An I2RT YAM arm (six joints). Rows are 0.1 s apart.
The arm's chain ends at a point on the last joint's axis. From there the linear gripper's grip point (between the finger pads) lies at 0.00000 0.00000 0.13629 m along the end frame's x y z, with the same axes.
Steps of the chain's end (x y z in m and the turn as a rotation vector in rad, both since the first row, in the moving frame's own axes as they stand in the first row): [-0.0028 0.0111 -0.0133 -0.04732 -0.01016 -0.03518]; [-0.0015 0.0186 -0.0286 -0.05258 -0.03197 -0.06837]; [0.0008 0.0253 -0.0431 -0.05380 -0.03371 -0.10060]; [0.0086 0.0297 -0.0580 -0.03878 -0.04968 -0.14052]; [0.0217 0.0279 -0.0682 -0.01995 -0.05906 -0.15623]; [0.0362 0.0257 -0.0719 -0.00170 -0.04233 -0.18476]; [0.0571 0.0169 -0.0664 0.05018 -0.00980 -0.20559]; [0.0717 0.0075 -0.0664 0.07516 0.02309 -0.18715]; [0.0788 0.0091 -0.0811 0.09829 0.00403 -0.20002]
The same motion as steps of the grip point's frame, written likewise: [-0.0041 0.0176 -0.0135 -0.04732 -0.01016 -0.03518]; [-0.0056 0.0259 -0.0289 -0.05258 -0.03197 -0.06837]; [-0.0034 0.0328 -0.0434 -0.05380 -0.03371 -0.10060]; [0.0022 0.0354 -0.0583 -0.03878 -0.04968 -0.14052]; [0.0139 0.0312 -0.0685 -0.01995 -0.05906 -0.15623]; [0.0305 0.0265 -0.0720 -0.00170 -0.04233 -0.18476]; [0.0551 0.0102 -0.0666 0.05018 -0.00980 -0.20559]; [0.0739 -0.0030 -0.0668 0.07516 0.02309 -0.18715]; [0.0780 -0.0042 -0.0818 0.09829 0.00403 -0.20002]
